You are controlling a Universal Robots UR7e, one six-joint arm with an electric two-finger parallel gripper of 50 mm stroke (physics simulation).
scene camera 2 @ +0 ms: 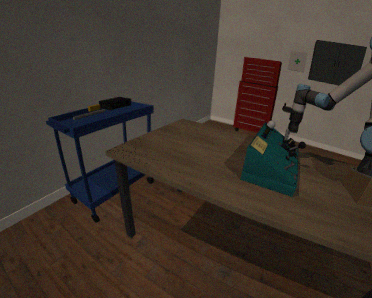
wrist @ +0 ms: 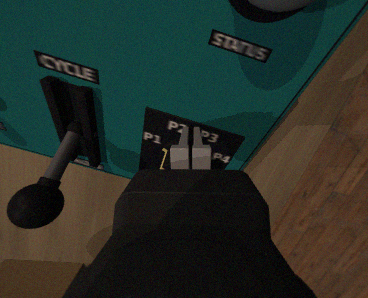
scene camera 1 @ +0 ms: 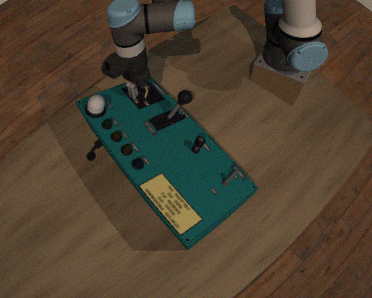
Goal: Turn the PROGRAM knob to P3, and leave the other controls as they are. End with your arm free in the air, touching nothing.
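Places are measured from the arm's base along level axes (x ahead, y left, z up), in metres.
Pixels of known places: gripper, fingertip midpoint: (scene camera 2: 285, 139) (wrist: 191, 137) (scene camera 1: 134, 95); arm's base at its link origin: (scene camera 1: 284, 56).
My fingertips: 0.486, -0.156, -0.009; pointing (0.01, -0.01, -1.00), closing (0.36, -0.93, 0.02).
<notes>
For each thing: its top centre in the pictures, then the offset to it from my fingertips, as dx, dy, dz. "pt": a spot on its surface instead.
- PROGRAM plate at a spot on its surface: (wrist: 156, 118) pt +0.005, +0.038, -0.003
- thin yellow mark at a spot on its surface: (wrist: 164, 159) (scene camera 1: 145, 93) pt -0.031, +0.018, +0.002
- CYCLE lever with a black ball, top centre: (wrist: 17, 220) (scene camera 1: 184, 93) -0.102, +0.113, +0.053
- white STATUS dome at a spot on its surface: (scene camera 1: 96, 104) (scene camera 2: 271, 122) pt +0.114, +0.014, +0.087
- small black knob at its top centre: (scene camera 1: 200, 139) -0.059, +0.236, +0.024
- toggle lever at its top centre: (scene camera 1: 232, 174) -0.069, +0.356, +0.017
The teal control panel (scene camera 1: 175, 162) (scene camera 2: 270, 172) (wrist: 150, 50) stands on the table. The PROGRAM plate (scene camera 1: 156, 98) (wrist: 156, 118) is a black square with P1, P2, P3 and P4. A thin yellow mark (scene camera 1: 146, 92) (wrist: 164, 159) shows below the P1 label, on the left of the fingers in the wrist view. The knob's body is hidden or too dark to make out. My gripper (scene camera 1: 134, 97) (scene camera 2: 287, 136) (wrist: 191, 137) is shut, its fingertips together over the plate between P2 and P3, partly covering both labels. I cannot tell whether they touch the knob.
The CYCLE lever with a black ball (scene camera 1: 184, 97) (wrist: 35, 205) rises beside the plate. The white STATUS dome (scene camera 1: 96, 104) (scene camera 2: 271, 124) is near the panel's corner. Four round buttons, a small black knob (scene camera 1: 199, 142) and a toggle lever (scene camera 1: 230, 176) are farther along.
</notes>
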